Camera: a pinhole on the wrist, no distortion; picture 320 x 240 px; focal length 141.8 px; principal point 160.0 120.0 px. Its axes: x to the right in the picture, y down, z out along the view. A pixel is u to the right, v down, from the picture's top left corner.
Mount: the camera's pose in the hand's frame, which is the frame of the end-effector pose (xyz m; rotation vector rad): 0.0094 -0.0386 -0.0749 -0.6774 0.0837 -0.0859
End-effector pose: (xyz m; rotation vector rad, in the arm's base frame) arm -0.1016 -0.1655 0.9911 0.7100 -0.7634 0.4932
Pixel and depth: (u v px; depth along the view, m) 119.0 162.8 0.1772
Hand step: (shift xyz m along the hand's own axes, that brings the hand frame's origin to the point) -0.0201 0.1185 0.0315
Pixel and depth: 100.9 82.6 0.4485
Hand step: -0.1352 0.1684 0.3568
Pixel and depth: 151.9 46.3 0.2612
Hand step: 0.0150 0.0201 0.2139
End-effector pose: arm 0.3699 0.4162 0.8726 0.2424 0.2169 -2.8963
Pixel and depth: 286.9 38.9 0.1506
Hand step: 0.1546 -0.0262 0.0895
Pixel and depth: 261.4 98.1 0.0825
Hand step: 0.0760 -0.0035 -0.0058
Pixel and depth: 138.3 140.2 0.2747
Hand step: -0.0014 0.1670 0.1158
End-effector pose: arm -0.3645 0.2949 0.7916 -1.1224 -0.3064 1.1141
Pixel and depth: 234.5 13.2 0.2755
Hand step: 0.1713 -0.0437 0.2622
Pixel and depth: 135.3 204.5 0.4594
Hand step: -0.0075 0.4680 0.1135
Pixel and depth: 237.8 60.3 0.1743
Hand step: 0.1189 0.0026 0.1018
